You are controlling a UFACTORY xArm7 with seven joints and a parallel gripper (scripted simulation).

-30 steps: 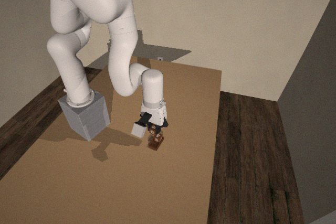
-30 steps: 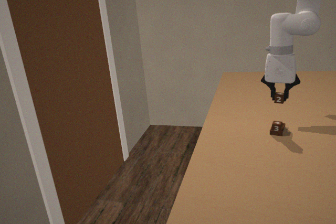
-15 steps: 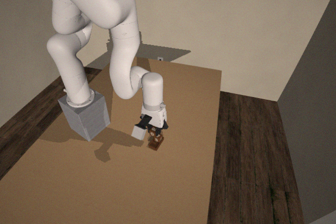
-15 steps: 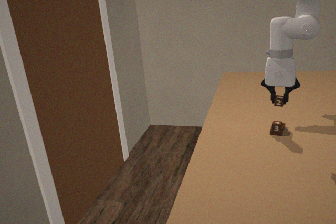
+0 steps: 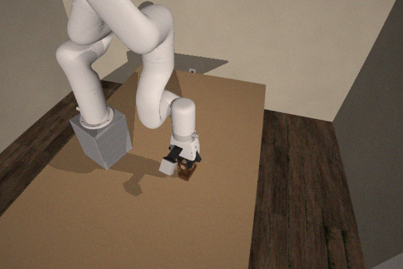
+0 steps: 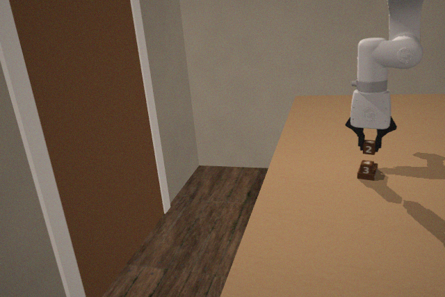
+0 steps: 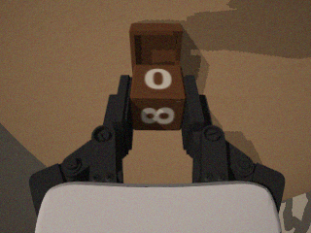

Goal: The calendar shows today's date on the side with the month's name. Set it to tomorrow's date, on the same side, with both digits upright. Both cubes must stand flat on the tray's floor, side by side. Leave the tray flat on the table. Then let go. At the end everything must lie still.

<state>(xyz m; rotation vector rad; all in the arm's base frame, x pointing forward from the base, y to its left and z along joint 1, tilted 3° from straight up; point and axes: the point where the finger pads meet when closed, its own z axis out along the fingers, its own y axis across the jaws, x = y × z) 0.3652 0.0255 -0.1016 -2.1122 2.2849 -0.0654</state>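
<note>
The brown calendar tray is 20 mm to the left of my hand and 80 mm below it. Round my hand: digit cube (10 mm below).
</note>
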